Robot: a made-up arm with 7 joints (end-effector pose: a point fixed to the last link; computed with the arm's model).
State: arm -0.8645 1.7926 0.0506 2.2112 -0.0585 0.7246 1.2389
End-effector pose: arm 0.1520 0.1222 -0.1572 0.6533 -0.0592 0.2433 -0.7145
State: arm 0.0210 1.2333 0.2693 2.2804 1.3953 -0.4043 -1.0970
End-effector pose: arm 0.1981 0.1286 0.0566 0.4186 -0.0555 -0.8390 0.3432
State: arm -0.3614 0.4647 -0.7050 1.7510 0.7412 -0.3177 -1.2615
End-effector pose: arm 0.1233 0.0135 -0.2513 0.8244 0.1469 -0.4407 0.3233
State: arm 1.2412 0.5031 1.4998 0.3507 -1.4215 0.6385 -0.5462
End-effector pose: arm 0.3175 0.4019 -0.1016 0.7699 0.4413 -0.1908 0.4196
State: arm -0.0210 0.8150 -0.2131 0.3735 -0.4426 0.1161 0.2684
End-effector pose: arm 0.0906 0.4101 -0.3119 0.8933 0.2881 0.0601 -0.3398
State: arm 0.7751 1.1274 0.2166 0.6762 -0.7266 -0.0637 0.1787
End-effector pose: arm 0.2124 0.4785 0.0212 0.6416 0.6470 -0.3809 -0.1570
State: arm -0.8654 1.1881 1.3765 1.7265 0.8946 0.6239 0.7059
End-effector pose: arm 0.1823 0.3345 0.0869 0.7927 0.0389 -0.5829 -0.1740
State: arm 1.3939 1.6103 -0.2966 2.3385 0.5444 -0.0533 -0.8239
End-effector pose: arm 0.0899 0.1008 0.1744 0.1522 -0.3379 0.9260 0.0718
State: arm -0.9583 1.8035 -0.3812 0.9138 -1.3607 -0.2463 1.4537
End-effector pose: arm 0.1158 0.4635 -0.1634 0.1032 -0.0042 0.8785 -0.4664
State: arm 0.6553 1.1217 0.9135 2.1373 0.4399 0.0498 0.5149
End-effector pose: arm 0.0193 0.2176 0.2054 0.0448 0.4216 -0.8596 -0.2851
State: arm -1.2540 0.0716 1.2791 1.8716 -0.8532 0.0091 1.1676
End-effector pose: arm -0.0499 0.3673 -0.0951 0.9275 0.1711 0.1911 -0.2719
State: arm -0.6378 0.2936 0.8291 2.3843 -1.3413 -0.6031 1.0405
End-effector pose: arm 0.1380 0.2376 -0.0262 0.5137 0.4124 -0.0436 -0.7511
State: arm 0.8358 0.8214 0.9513 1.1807 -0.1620 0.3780 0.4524
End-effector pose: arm 0.1279 0.4563 0.0816 0.5246 0.3037 -0.7546 0.2511
